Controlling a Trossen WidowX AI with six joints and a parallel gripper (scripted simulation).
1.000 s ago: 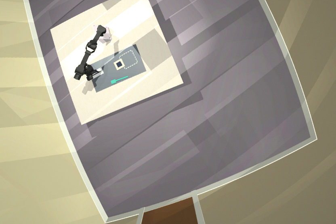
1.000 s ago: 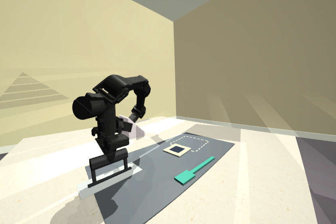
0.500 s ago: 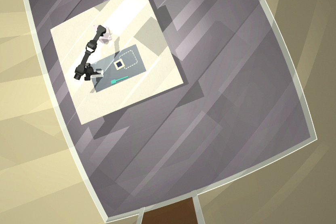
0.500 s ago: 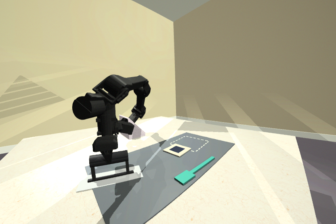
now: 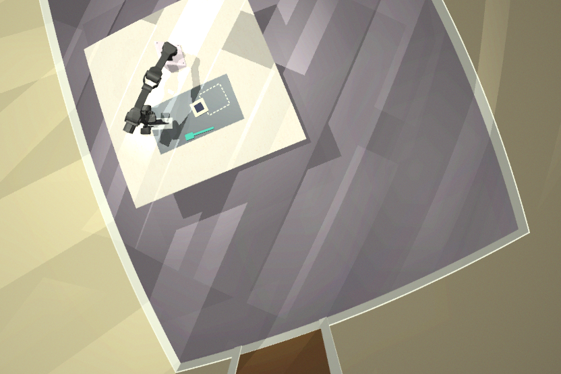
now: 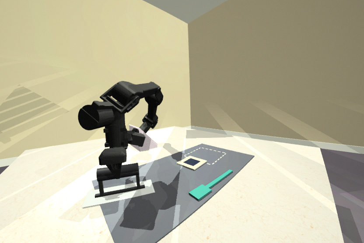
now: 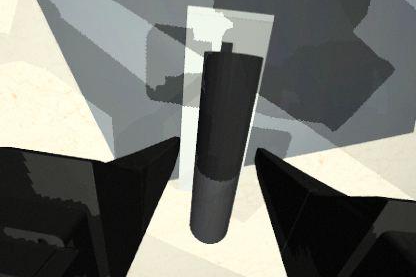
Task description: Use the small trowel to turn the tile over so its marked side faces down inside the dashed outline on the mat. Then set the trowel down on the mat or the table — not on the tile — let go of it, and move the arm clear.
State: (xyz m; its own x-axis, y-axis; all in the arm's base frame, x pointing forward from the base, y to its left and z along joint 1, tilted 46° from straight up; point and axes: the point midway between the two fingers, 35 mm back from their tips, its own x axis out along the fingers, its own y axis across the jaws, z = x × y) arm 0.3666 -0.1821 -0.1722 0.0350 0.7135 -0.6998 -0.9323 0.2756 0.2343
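Right now the dark mat is 25 cm to the left of my gripper tip, 8 cm below it and 3 cm ahead of it. From my gripper tip the other things lie so: teal trowel 23 cm to the left, 17 cm ahead, 6 cm below; then tile 31 cm to the left, 6 cm below, 1 cm ahead.
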